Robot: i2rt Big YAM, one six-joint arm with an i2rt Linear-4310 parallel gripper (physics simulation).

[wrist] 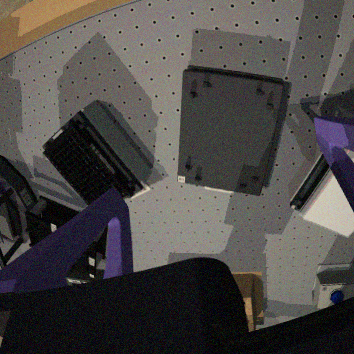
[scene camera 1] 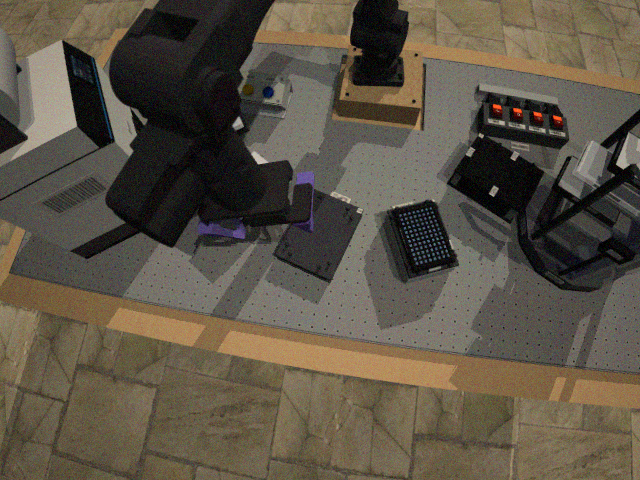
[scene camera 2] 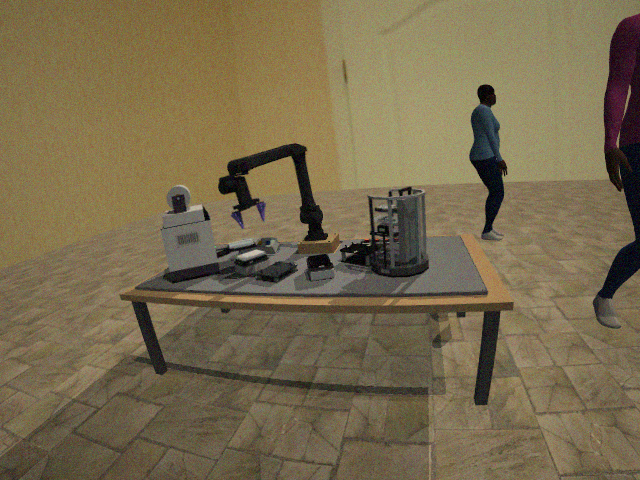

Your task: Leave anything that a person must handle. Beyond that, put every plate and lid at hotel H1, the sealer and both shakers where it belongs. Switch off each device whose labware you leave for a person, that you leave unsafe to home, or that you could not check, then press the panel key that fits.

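Pixels of known places: gripper, fingertip midpoint: point(wrist: 216, 163) point(scene camera 1: 277, 231) point(scene camera 2: 253, 225); arm's base at its link origin: point(scene camera 1: 378, 73) point(scene camera 2: 316, 238).
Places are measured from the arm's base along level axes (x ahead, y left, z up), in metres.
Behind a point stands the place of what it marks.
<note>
My gripper point(scene camera 1: 264, 219) @[x 0.499, y -0.155, z 0.207 m] point(scene camera 2: 252, 224) @[x 0.499, y -0.155, z 0.207 m] point(wrist: 216, 163) @[x 0.499, y -0.155, z 0.207 m] is open and empty, high above the table. A dark well plate point(scene camera 1: 423, 235) @[x 0.421, y 0.085, z 0.018 m] point(wrist: 82, 162) @[x 0.434, y 0.081, z 0.018 m] sits on a device right of a flat dark device point(scene camera 1: 323, 235) @[x 0.418, y -0.106, z -0.019 m] point(scene camera 2: 276, 271) @[x 0.442, y -0.105, z -0.021 m] point(wrist: 232, 125) @[x 0.425, y -0.126, z -0.019 m] with small pegs or clips at its corners. A white-topped item point(scene camera 2: 251, 254) @[x 0.341, y -0.254, z 0.032 m] point(wrist: 332, 210) @[x 0.311, y -0.236, z 0.032 m] on a dark base is mostly hidden by the arm in the first scene view. The white machine point(scene camera 1: 46, 98) @[x 0.325, y -0.530, z 0.280 m] point(scene camera 2: 188, 250) @[x 0.435, y -0.541, z 0.097 m] with a reel stands at the left. The round open rack point(scene camera 1: 538, 266) @[x 0.457, y 0.337, z -0.030 m] point(scene camera 2: 400, 268) @[x 0.499, y 0.430, z -0.012 m] holds labware at the right. Which devices are shakers cannot be told.
A key panel point(scene camera 1: 279, 94) @[x 0.088, y -0.229, z 0.012 m] point(wrist: 325, 295) @[x 0.087, y -0.234, z 0.011 m] is partly hidden; its blue key shows. A box with several lit red switches point(scene camera 1: 524, 124) @[x 0.119, y 0.348, z -0.010 m] stands near a black device with white tags point(scene camera 1: 493, 173) @[x 0.271, y 0.242, z 0.010 m]. The arm's wooden base point(scene camera 1: 379, 105) @[x 0.096, y 0.003, z -0.006 m] point(scene camera 2: 317, 243) @[x 0.097, y 0.022, z -0.001 m] is at the back. Two people stand beyond the table.
</note>
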